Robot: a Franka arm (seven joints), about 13 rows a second.
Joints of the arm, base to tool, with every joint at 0 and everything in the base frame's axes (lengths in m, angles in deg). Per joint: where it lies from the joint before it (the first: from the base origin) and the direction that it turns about. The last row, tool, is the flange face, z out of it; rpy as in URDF.
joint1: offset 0 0 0.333 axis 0 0 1
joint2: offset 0 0 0 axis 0 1 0
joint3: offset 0 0 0.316 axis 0 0 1
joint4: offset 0.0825 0 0 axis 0 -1 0
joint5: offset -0.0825 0 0.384 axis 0 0 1
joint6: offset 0 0 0 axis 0 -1 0
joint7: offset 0.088 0 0 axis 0 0 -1
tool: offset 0 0 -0.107 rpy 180 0 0
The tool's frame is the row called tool.
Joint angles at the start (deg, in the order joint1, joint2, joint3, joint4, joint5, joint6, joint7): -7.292 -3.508 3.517 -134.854 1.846 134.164 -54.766
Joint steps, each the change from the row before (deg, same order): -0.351 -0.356 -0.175 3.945 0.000 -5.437 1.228; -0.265 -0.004 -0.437 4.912 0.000 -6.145 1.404; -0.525 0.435 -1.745 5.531 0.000 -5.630 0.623; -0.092 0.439 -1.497 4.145 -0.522 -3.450 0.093; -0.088 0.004 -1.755 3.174 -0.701 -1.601 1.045
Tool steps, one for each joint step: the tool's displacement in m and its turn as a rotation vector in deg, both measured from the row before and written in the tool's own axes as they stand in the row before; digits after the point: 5 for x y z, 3 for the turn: 0.00333 0.01069 -0.02439 0.949 -0.610 1.650; 0.00286 0.01223 -0.02902 1.034 -0.647 1.977; -0.00811 0.02173 -0.03245 0.499 -0.136 2.746; -0.00606 0.01590 -0.02507 -0.443 -0.085 1.364; -0.00998 0.01629 -0.02422 -1.596 0.569 2.567
